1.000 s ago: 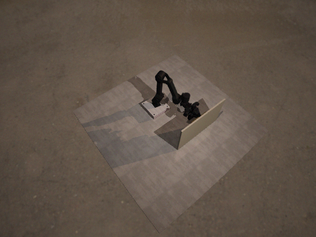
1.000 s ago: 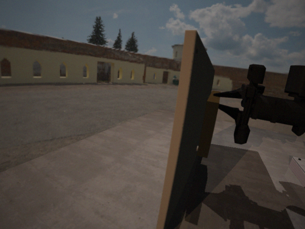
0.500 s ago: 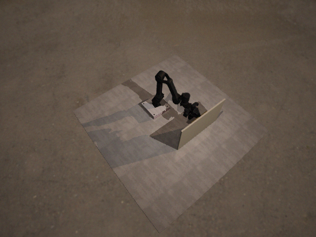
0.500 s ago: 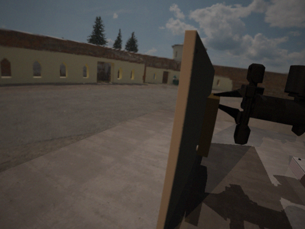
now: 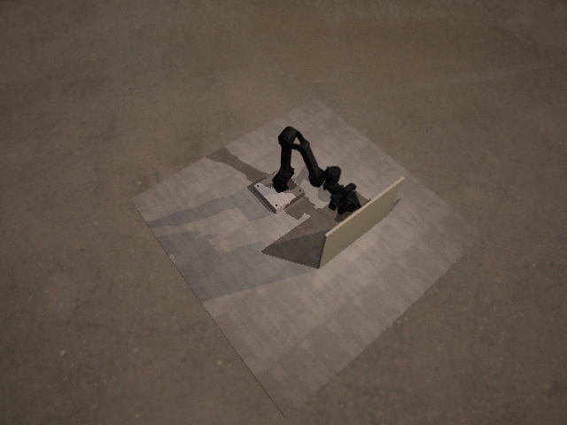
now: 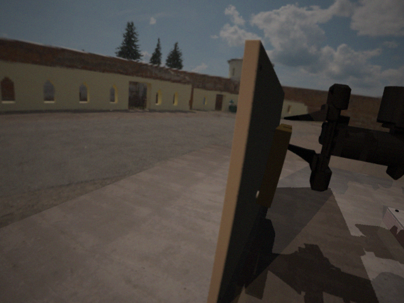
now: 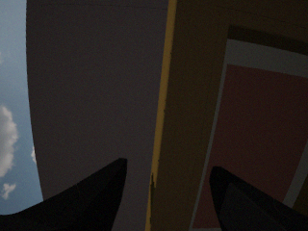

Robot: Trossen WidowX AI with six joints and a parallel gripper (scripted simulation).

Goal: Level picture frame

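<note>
Right now my gripper tip is 10 mm short of the picture frame and 60 mm above it. The rest, counted from my gripper tip: wall panel: 20 mm ahead, 60 mm below.
</note>
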